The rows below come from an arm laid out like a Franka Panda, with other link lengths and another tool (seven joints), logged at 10 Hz.
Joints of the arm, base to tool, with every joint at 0 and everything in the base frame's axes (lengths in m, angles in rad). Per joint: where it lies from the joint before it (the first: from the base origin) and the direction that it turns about. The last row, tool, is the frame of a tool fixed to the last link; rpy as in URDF.
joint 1: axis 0 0 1 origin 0.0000 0.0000 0.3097
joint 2: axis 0 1 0 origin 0.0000 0.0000 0.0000
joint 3: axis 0 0 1 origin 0.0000 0.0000 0.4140
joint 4: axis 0 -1 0 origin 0.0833 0.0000 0.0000
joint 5: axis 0 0 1 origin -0.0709 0.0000 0.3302
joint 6: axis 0 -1 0 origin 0.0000 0.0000 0.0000
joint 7: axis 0 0 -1 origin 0.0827 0.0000 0.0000
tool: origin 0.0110 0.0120 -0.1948 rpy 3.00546 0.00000 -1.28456
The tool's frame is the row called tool.
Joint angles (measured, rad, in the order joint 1, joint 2, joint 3, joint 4, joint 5, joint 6, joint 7), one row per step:
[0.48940, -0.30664, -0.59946, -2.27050, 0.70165, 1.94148, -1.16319]
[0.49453, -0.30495, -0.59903, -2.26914, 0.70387, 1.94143, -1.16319]
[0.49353, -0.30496, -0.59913, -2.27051, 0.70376, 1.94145, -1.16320]
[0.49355, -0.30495, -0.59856, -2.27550, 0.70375, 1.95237, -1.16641]
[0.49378, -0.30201, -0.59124, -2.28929, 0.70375, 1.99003, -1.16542]
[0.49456, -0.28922, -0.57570, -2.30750, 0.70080, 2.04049, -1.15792]
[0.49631, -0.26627, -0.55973, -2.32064, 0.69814, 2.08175, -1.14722]
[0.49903, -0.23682, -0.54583, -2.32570, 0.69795, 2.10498, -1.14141]
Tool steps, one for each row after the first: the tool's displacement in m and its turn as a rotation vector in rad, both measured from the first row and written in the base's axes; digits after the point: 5 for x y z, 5 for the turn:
[0.00047, 0.00242, 0.00021, 0.00100, 0.00011, 0.00440]
[0.00020, 0.00210, -0.00036, 0.00104, 0.00145, 0.00358]
[0.00088, 0.00158, -0.00219, -0.00263, -0.00289, -0.00050]
[0.00424, 0.00203, -0.00790, -0.01750, -0.01077, -0.01800]
[0.00950, 0.00561, -0.01870, -0.04548, -0.01085, -0.03797]
[0.01559, 0.01109, -0.03141, -0.07527, 0.00013, -0.05262]
[0.02135, 0.01812, -0.04379, -0.10039, 0.01697, -0.05441]

